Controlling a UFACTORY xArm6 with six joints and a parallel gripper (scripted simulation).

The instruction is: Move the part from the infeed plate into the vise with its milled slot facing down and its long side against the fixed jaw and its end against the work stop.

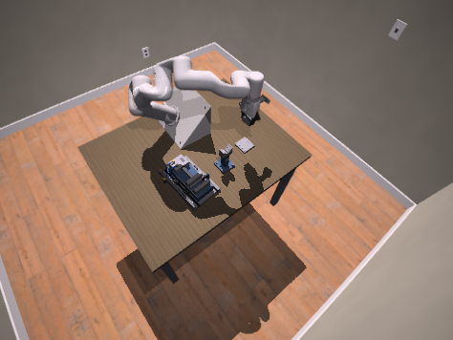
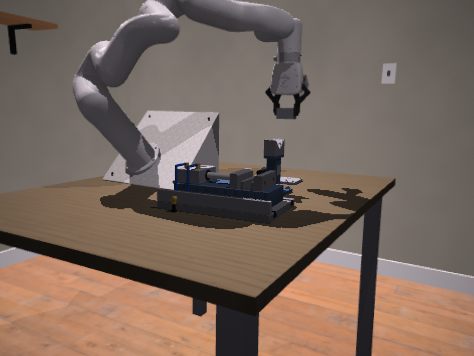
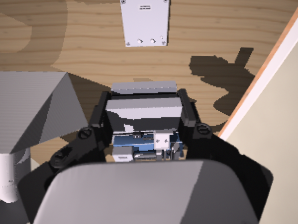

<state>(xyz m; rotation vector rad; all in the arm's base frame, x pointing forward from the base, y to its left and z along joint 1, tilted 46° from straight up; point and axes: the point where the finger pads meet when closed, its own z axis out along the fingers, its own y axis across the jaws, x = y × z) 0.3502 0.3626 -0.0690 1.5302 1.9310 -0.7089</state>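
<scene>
Right now my hand is 10 mm to the right of the part and 10 mm above it. Also, from my hand: moving jaw (390 mm to the right, 170 mm below, 110 mm ahead); then cylinder rod (410 mm to the right, 170 mm below, 60 mm ahead); then work stop (340 mm to the right, 150 mm below, 130 mm ahead).
</scene>
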